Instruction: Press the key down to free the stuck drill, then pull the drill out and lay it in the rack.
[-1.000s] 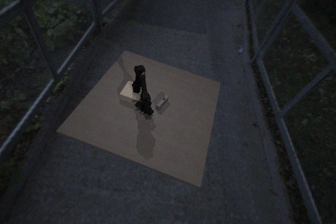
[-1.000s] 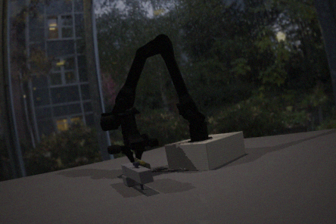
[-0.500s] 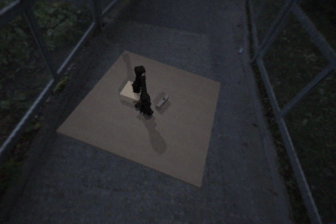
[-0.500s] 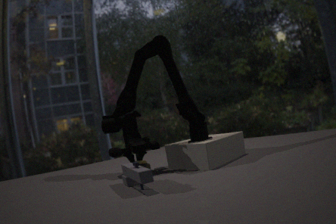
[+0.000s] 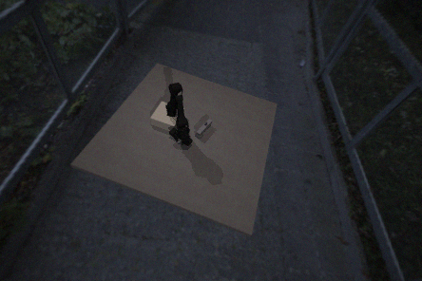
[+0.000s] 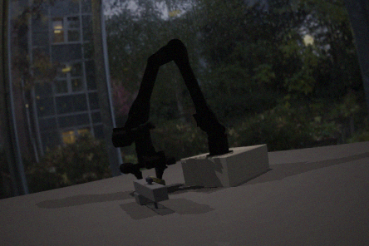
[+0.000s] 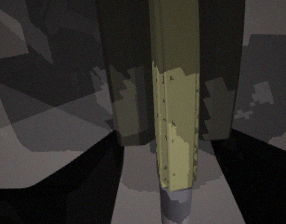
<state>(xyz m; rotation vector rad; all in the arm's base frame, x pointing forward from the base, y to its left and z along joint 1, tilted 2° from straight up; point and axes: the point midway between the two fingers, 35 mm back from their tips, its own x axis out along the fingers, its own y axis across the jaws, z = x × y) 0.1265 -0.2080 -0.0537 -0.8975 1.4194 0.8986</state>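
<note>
My gripper tip is 1 cm short of the yellow drill, 3 cm to the right of it and 4 cm below it. Also, from my gripper tip: olive rack 2 cm ahead, 5 cm to the left, 1 cm above; then dark key 17 cm ahead, 19 cm to the left, 5 cm above; then grey block 16 cm ahead, 17 cm to the left, 4 cm above.
</note>
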